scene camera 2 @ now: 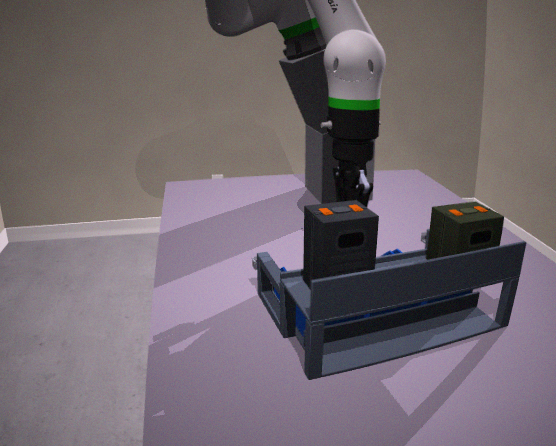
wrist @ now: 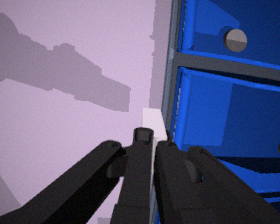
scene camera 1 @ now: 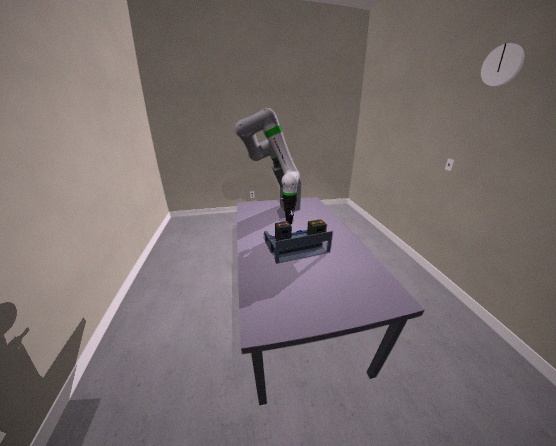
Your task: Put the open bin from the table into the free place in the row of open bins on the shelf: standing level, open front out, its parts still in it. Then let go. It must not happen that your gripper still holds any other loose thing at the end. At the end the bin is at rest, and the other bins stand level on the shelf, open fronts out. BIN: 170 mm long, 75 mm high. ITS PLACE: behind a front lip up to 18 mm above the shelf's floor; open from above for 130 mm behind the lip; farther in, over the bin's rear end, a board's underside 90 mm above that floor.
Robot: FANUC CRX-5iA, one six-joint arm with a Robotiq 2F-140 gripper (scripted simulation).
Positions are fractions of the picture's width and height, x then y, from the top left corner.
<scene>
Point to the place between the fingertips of my gripper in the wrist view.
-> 0.54,0.55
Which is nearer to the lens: the black box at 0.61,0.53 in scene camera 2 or the dark green box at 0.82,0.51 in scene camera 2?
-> The black box.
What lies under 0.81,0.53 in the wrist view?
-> A blue bin.
</scene>
